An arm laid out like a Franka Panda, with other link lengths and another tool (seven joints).
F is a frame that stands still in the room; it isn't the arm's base.
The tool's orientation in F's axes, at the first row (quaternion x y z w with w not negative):
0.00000 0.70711 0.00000 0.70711
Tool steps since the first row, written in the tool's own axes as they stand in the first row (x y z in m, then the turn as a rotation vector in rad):
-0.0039 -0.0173 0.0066 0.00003 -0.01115 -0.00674
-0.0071 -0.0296 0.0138 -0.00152 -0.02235 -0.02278
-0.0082 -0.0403 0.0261 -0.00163 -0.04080 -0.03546
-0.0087 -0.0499 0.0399 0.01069 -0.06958 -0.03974
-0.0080 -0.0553 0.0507 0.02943 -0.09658 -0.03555
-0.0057 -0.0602 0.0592 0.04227 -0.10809 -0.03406
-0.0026 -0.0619 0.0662 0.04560 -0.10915 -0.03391
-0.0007 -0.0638 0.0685 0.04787 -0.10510 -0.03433
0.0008 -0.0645 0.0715 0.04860 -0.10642 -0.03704
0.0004 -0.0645 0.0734 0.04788 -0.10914 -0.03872
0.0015 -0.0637 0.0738 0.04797 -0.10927 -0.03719
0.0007 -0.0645 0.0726 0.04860 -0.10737 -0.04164
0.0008 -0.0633 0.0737 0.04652 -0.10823 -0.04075
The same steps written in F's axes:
0.0066 -0.0173 0.0039 -0.00674 -0.01115 -0.00003
0.0138 -0.0296 0.0071 -0.02278 -0.02235 0.00152
0.0261 -0.0403 0.0082 -0.03546 -0.04080 0.00163
0.0399 -0.0499 0.0087 -0.03974 -0.06958 -0.01069
0.0507 -0.0553 0.0080 -0.03555 -0.09658 -0.02943
0.0592 -0.0602 0.0057 -0.03406 -0.10809 -0.04227
0.0662 -0.0619 0.0026 -0.03391 -0.10915 -0.04560
0.0685 -0.0638 0.0007 -0.03433 -0.10510 -0.04787
0.0715 -0.0645 -0.0008 -0.03704 -0.10642 -0.04860
0.0734 -0.0645 -0.0004 -0.03872 -0.10914 -0.04788
0.0738 -0.0637 -0.0015 -0.03719 -0.10927 -0.04797
0.0726 -0.0645 -0.0007 -0.04164 -0.10737 -0.04860
0.0737 -0.0633 -0.0008 -0.04075 -0.10823 -0.04652

